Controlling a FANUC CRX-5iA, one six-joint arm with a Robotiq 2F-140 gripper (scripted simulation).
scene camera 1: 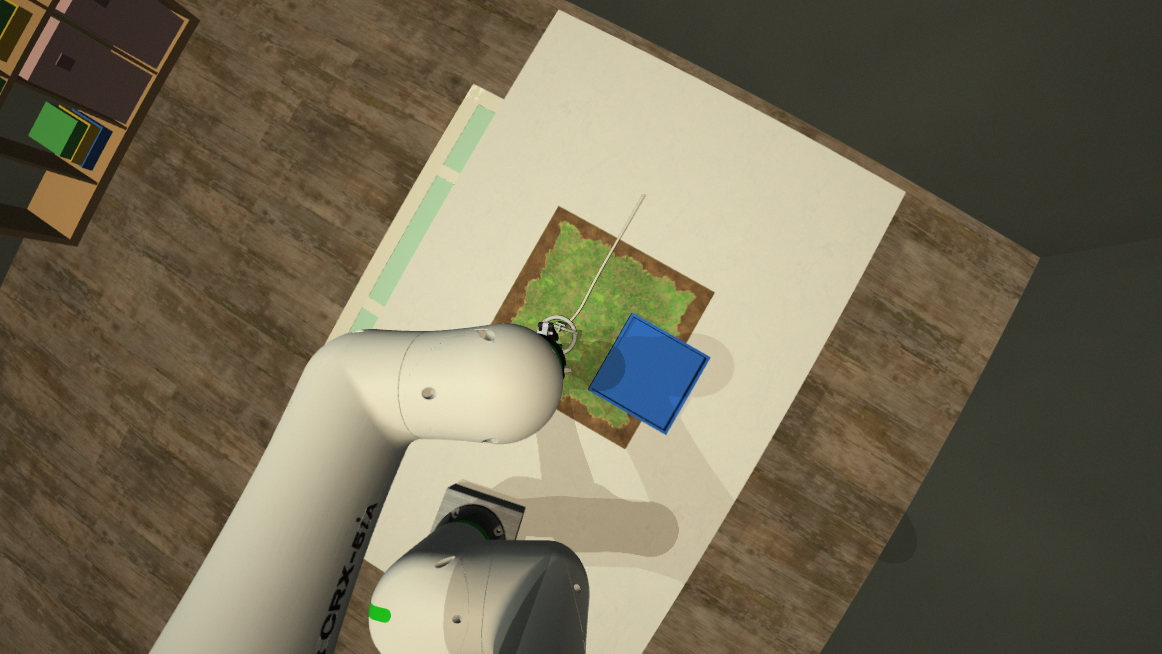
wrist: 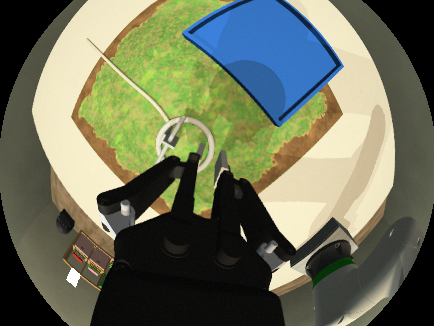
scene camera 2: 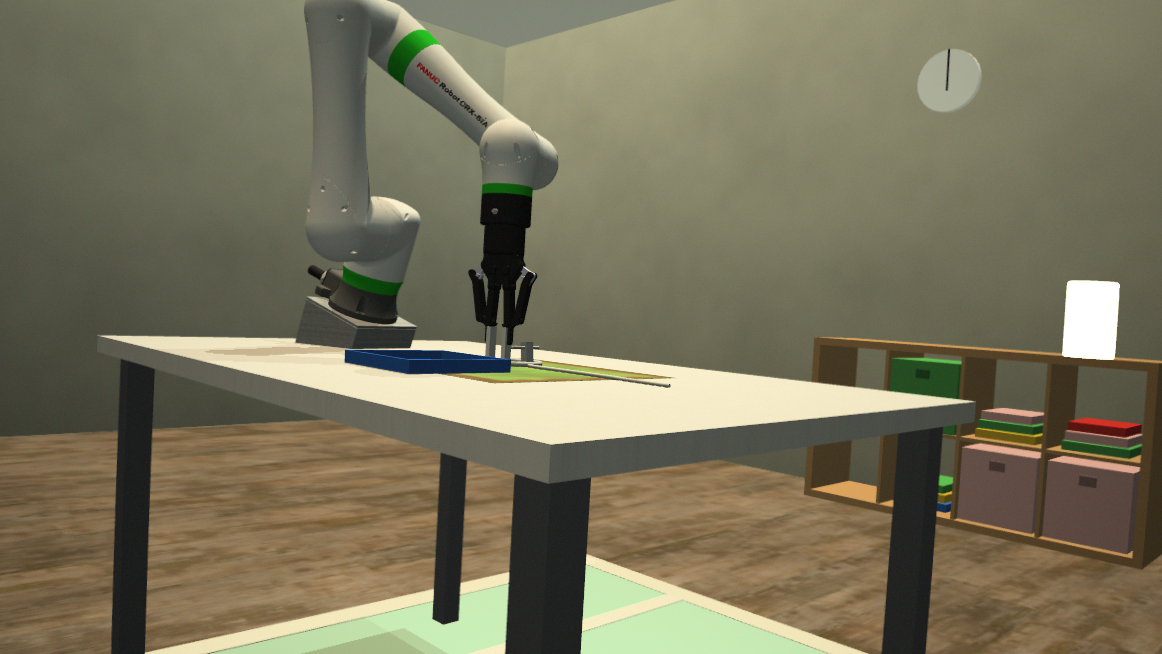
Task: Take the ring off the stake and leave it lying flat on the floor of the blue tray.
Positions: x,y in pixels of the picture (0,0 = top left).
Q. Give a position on a blue tray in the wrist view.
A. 284,58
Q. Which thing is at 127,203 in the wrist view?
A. My gripper.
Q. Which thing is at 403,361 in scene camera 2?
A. A blue tray.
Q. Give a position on a grass mat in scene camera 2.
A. At 518,374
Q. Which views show the blue tray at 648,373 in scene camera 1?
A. Scene camera 1, the wrist view and scene camera 2: all of them.
